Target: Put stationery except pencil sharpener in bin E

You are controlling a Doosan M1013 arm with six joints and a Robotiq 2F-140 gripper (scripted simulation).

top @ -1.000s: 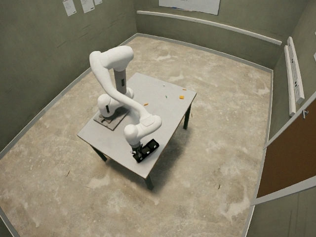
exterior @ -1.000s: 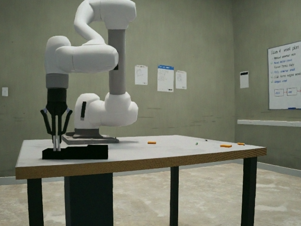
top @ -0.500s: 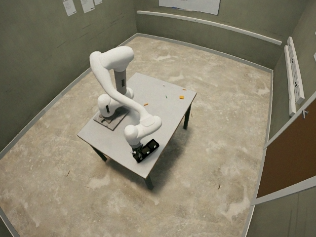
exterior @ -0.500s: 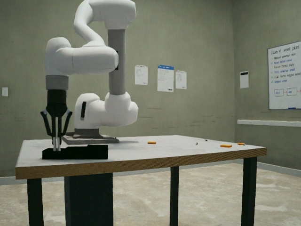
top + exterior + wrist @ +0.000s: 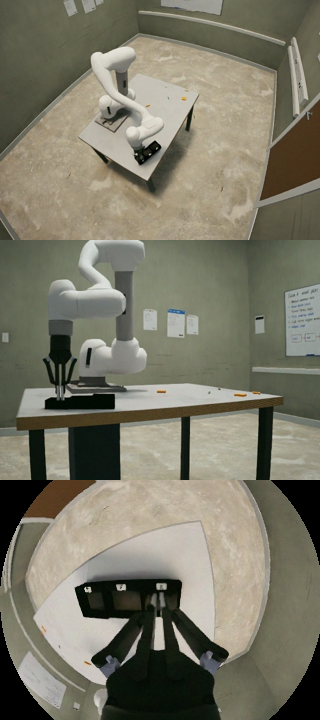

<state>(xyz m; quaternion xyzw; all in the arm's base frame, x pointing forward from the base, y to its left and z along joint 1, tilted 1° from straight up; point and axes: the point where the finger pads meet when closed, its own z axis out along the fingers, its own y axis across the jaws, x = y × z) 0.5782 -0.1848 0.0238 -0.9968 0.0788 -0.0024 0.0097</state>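
Now: the black bin 8 cm to the left of my hand, 3 cm below it and 2 cm ahead of it. Round my hand: green piece (76 cm to the left, 21 cm behind, 4 cm below); orange object (85 cm to the left, 5 cm behind, 4 cm below).
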